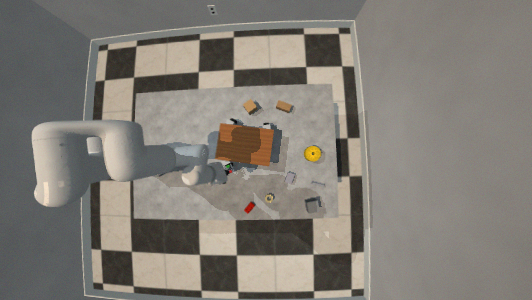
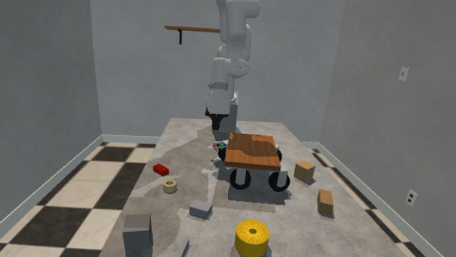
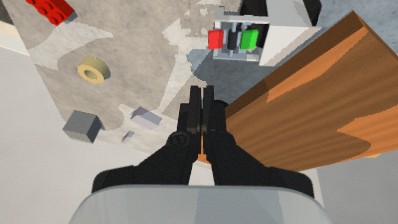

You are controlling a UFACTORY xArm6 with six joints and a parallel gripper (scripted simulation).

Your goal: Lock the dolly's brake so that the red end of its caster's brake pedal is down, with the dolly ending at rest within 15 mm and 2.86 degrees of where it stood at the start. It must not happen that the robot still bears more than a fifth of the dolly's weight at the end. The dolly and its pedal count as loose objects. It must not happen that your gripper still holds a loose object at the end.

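Now: hand 100 mm above the brake pedal and 20 mm to the right of it. The rest, counted from my hand: yellow cylinder 480 mm ahead, 160 mm below, 60 mm to the left; then beige ring 200 mm ahead, 180 mm to the right, 170 mm below; then red brick 230 mm to the right, 170 mm below, 80 mm ahead.
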